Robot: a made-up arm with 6 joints.
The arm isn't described. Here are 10 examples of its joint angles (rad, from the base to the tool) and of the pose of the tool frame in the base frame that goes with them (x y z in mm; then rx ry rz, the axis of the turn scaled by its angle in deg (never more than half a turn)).
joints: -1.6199 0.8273 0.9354 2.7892 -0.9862 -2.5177
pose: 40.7 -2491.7 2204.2 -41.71 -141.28 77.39
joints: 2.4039 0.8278 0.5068 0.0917 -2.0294 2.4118
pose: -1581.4 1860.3 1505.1 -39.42 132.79 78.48
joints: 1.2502 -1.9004 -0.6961 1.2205 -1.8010 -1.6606
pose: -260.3 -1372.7 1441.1 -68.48 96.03 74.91
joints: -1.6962 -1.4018 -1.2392 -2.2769 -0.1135 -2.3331
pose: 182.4 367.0 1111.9 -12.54 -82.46 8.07
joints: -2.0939 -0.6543 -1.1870 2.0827 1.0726 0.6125
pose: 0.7 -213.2 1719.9 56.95 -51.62 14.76
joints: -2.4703 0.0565 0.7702 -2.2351 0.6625 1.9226
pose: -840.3 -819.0 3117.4 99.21 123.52 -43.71
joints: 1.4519 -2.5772 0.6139 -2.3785 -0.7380 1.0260
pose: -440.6 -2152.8 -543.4 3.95 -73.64 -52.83
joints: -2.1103 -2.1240 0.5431 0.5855 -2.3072 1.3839
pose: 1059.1 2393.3 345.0 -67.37 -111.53 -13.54
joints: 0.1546 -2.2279 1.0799 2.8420 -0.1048 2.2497
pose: -2574.2 -199.9 -553.5 -36.44 -66.94 -77.59
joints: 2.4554 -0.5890 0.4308 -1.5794 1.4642 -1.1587
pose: 83.9 -19.6 3136.2 41.62 -20.04 140.06
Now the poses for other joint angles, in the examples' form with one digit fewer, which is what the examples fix.
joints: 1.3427 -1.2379 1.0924 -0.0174 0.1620 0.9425
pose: -212 -2502 2242 -28.7 55.2 -28.8
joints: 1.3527 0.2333 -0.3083 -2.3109 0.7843 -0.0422
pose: 139 1363 1606 -53.3 99.4 119.0
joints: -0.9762 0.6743 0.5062 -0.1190 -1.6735 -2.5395
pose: 1044 -2042 1834 94.0 48.9 60.7
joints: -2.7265 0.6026 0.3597 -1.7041 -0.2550 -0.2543
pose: -1909 -899 1613 38.0 54.6 -39.2
